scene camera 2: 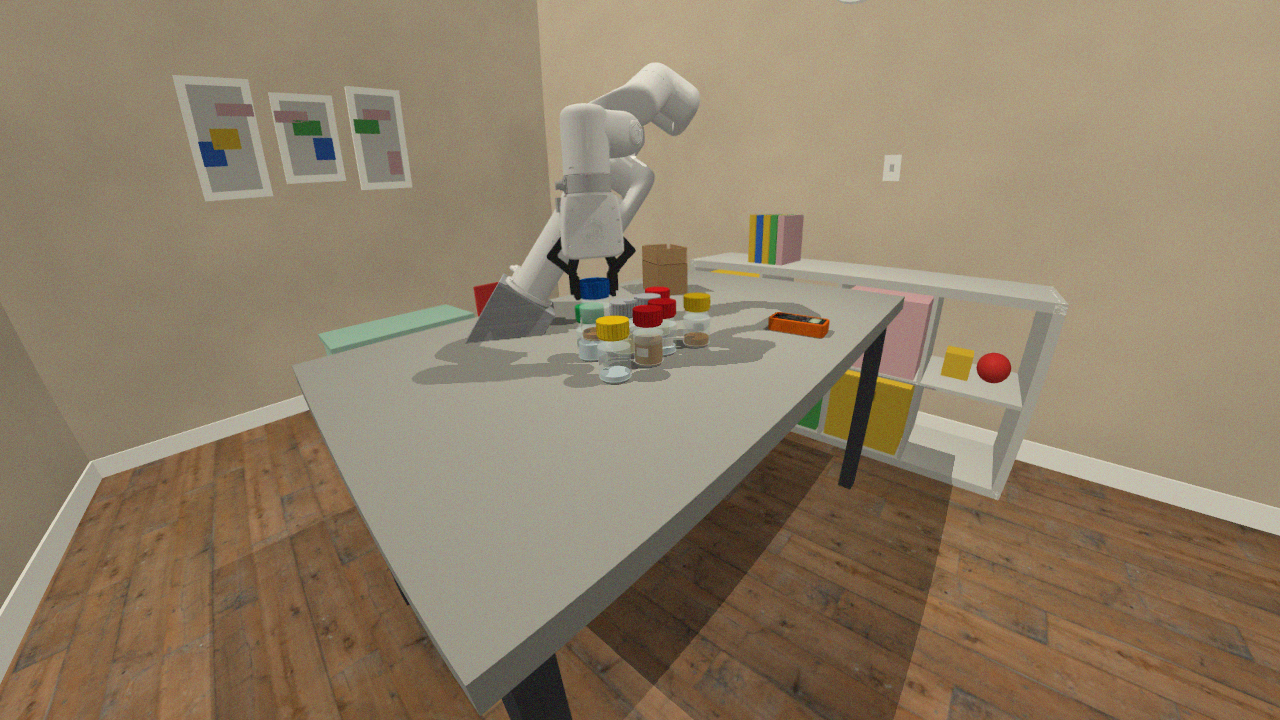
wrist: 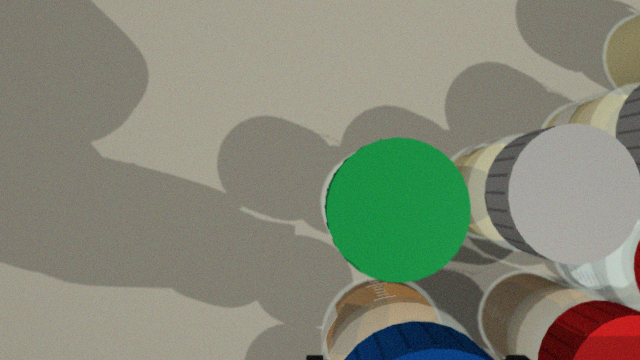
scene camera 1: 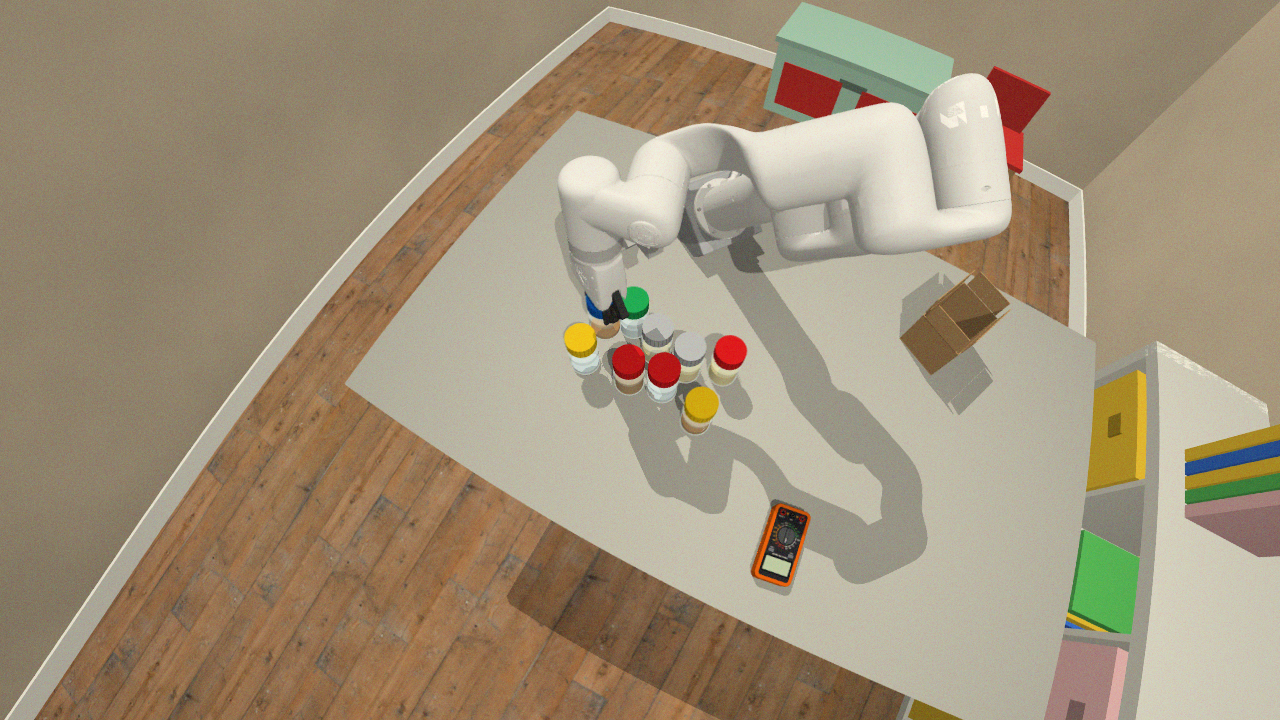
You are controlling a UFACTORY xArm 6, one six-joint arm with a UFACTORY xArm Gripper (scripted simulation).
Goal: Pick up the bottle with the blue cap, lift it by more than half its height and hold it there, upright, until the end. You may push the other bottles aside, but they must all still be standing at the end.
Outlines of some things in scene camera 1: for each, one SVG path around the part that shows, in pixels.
My gripper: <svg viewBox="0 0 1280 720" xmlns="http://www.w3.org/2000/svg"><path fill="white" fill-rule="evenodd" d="M569 250L571 269L584 289L585 296L587 294L596 308L602 311L604 324L614 324L619 319L623 320L629 317L623 299L625 300L627 296L627 281L621 251L608 262L588 264L576 259Z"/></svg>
A cardboard box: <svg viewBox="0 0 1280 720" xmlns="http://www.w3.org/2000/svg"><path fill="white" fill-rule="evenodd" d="M987 277L977 274L966 284L964 281L973 272L940 297L900 337L901 341L930 375L974 345L1008 313L1007 311L997 319L996 315L1006 308L1010 302Z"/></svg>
A blue-capped bottle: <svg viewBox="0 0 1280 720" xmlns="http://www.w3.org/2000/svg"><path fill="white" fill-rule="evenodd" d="M586 294L589 324L594 329L596 338L605 341L614 339L621 331L621 319L614 324L605 325L603 323L602 311L596 308Z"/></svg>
A grey-capped bottle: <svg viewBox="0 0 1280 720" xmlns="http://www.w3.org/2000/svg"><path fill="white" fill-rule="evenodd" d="M662 313L654 313L647 316L642 324L641 350L648 364L650 359L658 353L671 353L674 324L667 315Z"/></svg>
A yellow-capped bottle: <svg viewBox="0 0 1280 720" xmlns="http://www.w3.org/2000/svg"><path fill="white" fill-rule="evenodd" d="M710 388L696 387L686 396L680 415L680 425L689 435L702 435L712 424L719 407L719 399Z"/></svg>
